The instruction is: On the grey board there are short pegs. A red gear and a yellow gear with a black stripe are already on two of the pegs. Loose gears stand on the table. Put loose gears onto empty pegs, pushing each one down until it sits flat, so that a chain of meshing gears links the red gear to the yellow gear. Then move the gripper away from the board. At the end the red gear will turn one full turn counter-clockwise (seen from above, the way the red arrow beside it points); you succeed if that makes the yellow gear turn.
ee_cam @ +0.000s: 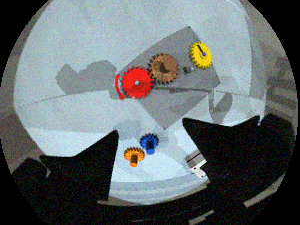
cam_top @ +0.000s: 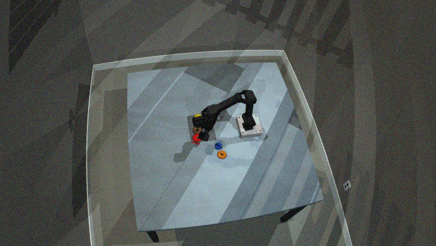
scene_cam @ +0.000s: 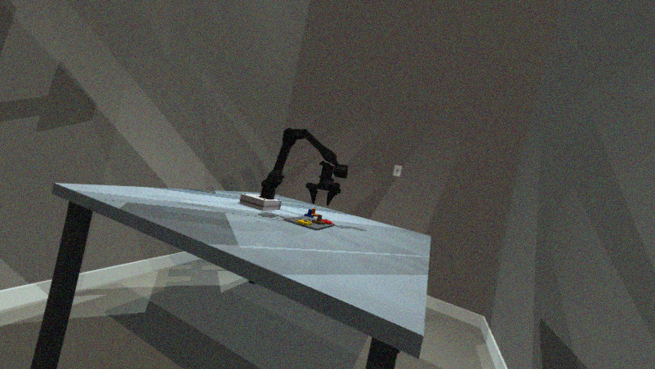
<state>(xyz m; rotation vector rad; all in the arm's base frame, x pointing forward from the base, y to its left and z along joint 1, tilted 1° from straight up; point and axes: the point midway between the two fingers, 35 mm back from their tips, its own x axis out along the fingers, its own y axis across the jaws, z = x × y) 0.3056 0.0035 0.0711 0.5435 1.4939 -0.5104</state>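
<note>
My gripper tip is 7 cm past the blue gear, 7 cm to the right of it and 7 cm above it. From my gripper tip the other things lie so: red arrow mark: 7 cm ahead, 8 cm below; red gear: 5 cm ahead, 3 cm to the right, 7 cm below; brown gear: 3 cm ahead, 9 cm to the right, 6 cm below.
</note>
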